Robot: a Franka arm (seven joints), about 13 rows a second.
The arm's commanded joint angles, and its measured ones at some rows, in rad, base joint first. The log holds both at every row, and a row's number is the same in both.
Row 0, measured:
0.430 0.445 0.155 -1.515 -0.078 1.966 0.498
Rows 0 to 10, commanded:
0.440 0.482 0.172 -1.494 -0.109 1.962 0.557
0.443 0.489 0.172 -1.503 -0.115 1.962 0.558
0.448 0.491 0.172 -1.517 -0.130 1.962 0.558
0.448 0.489 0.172 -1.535 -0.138 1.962 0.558
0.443 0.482 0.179 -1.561 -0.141 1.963 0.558
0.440 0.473 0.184 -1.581 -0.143 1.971 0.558
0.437 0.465 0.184 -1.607 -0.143 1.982 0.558
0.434 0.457 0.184 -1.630 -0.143 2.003 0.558
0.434 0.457 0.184 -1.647 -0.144 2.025 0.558
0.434 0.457 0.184 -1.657 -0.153 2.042 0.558
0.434 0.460 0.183 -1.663 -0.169 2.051 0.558
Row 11, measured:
0.446 0.492 0.170 -1.611 -0.128 2.022 0.537
